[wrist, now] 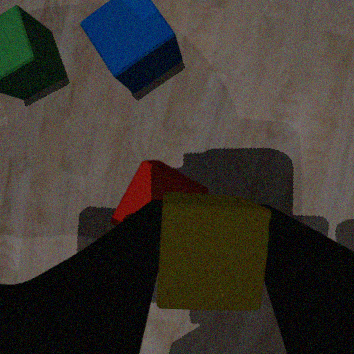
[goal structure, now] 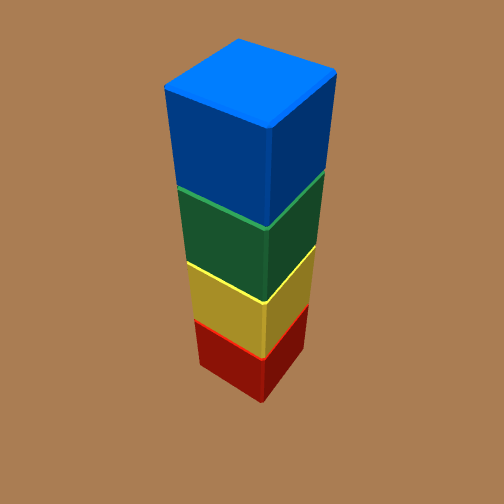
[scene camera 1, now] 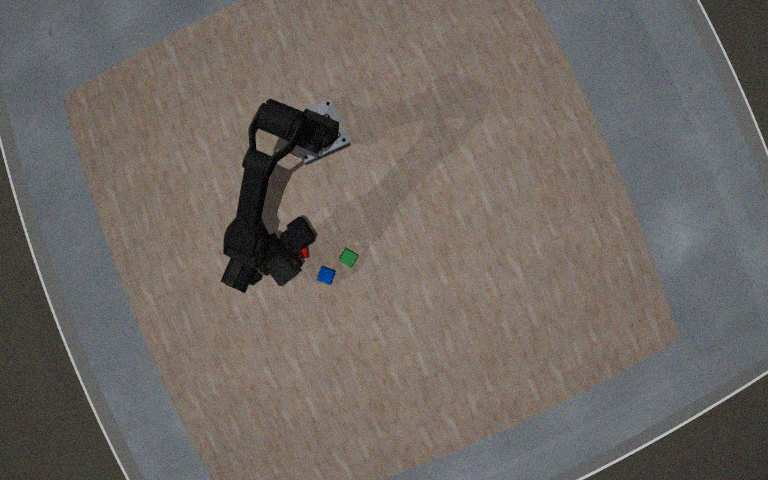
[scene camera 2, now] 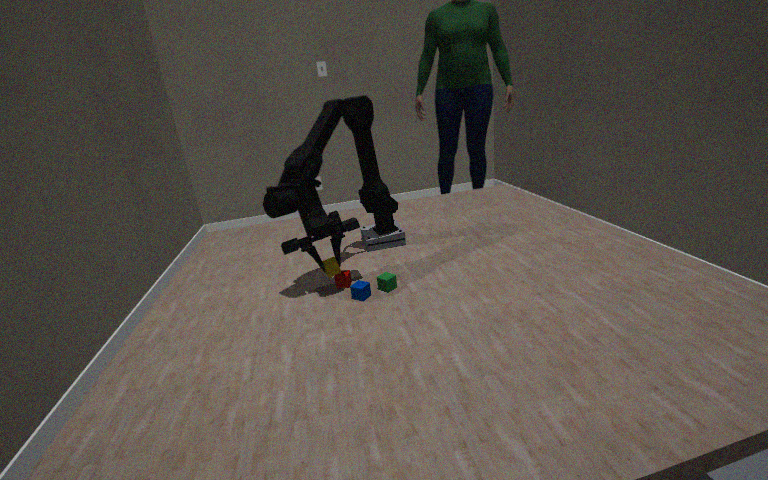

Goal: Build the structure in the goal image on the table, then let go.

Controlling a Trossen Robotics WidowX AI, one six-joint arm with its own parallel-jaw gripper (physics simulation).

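Note:
My gripper [scene camera 2: 331, 268] [wrist: 208, 213] is shut on a yellow cube [scene camera 2: 330, 266] [wrist: 212, 252] and holds it above the table, close to the red cube. The red cube [scene camera 1: 304, 253] [scene camera 2: 343, 279] [wrist: 137, 192] is on the table, partly hidden by the gripper in the first scene view and by the finger and yellow cube in the wrist view. A blue cube [scene camera 1: 326, 275] [scene camera 2: 360, 290] [wrist: 131, 37] sits on the table apart from the red one. A green cube [scene camera 1: 348, 257] [scene camera 2: 386, 281] [wrist: 15, 47] sits beside the blue cube with a gap between them.
The wood-look table [scene camera 1: 453, 339] [scene camera 2: 453, 367] bears the arm's grey base plate [scene camera 1: 343, 141] [scene camera 2: 390, 241], behind the cubes in the second scene view. A person [scene camera 2: 463, 50] in a green top stands behind the table. Arm shadows fall across the table.

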